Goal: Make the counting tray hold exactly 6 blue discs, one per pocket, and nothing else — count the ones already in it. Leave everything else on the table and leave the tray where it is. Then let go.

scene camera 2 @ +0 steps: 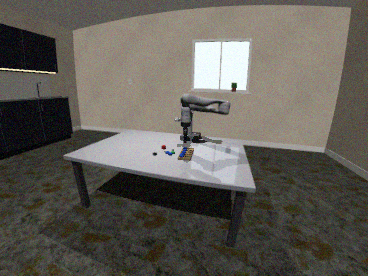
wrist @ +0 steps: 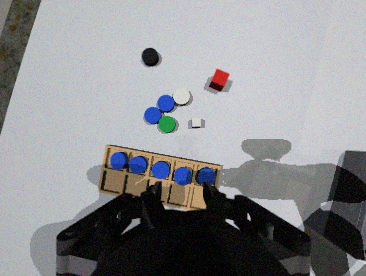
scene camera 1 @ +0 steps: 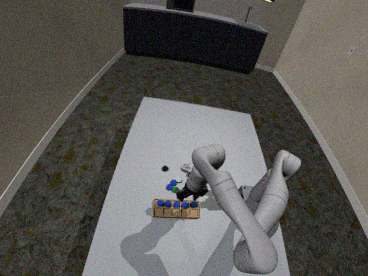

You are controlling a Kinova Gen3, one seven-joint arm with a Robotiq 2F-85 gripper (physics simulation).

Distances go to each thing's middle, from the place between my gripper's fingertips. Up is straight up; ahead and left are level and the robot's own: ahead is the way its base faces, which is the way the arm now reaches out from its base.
Scene:
I see the wooden counting tray (wrist: 114, 182) 40 mm ahead of my hand, 20 mm to the left of it and 80 mm below it.

